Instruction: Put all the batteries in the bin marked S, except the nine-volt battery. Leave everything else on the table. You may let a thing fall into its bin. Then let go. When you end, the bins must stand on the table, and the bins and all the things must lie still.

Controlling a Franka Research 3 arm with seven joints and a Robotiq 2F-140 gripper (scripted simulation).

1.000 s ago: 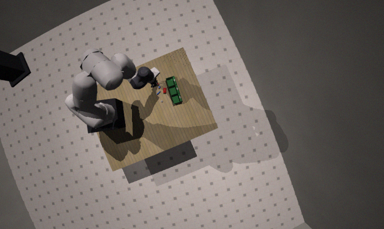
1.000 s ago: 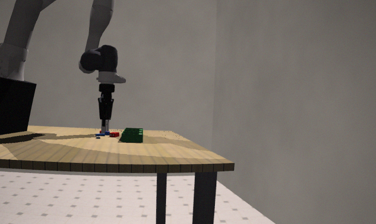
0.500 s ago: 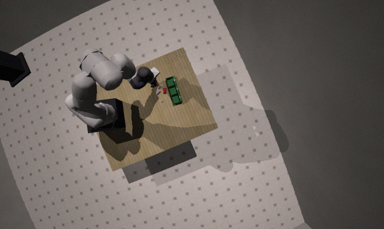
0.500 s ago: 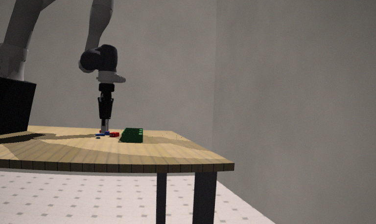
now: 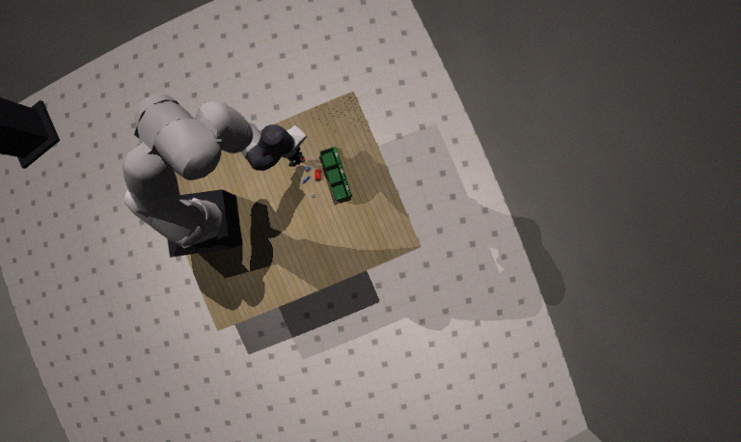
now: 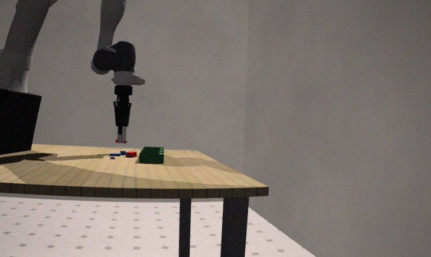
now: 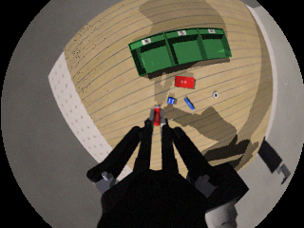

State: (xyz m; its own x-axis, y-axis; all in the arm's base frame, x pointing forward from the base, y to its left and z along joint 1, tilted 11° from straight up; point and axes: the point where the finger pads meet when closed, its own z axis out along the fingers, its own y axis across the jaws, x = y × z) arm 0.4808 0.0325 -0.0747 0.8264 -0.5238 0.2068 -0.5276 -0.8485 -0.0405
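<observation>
Now: hand 100 mm short of the green bin row, 140 mm to the left of it and 60 mm above it. From my hand the other things lie so: grey button cell 50 mm behind, 170 mm to the right, 80 mm below; red block-shaped battery 20 mm ahead, 100 mm to the right, 70 mm below; blue battery 40 mm behind, 80 mm to the right, 80 mm below.
</observation>
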